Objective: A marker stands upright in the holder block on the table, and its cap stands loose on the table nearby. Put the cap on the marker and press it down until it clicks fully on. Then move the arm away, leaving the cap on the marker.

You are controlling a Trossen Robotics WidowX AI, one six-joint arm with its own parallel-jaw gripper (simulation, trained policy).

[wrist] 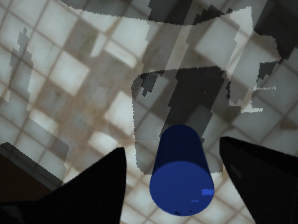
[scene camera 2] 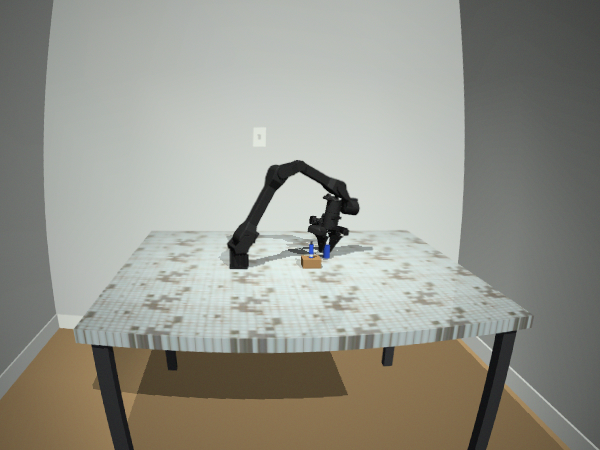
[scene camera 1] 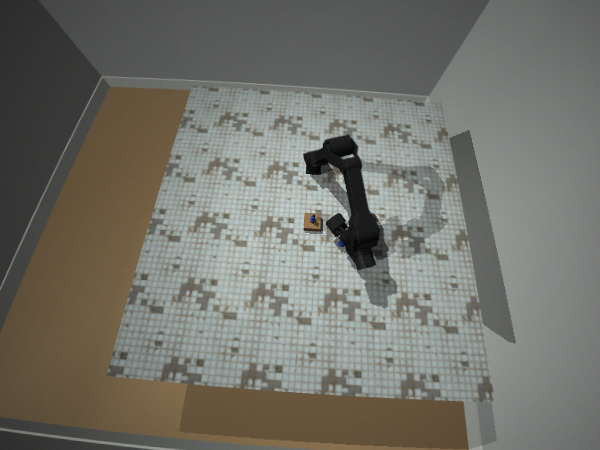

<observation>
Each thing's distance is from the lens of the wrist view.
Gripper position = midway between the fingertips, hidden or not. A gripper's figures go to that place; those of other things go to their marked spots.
gripper (wrist: 172, 150): 0.11 m
blue cap (wrist: 181, 179): 0.08 m
</observation>
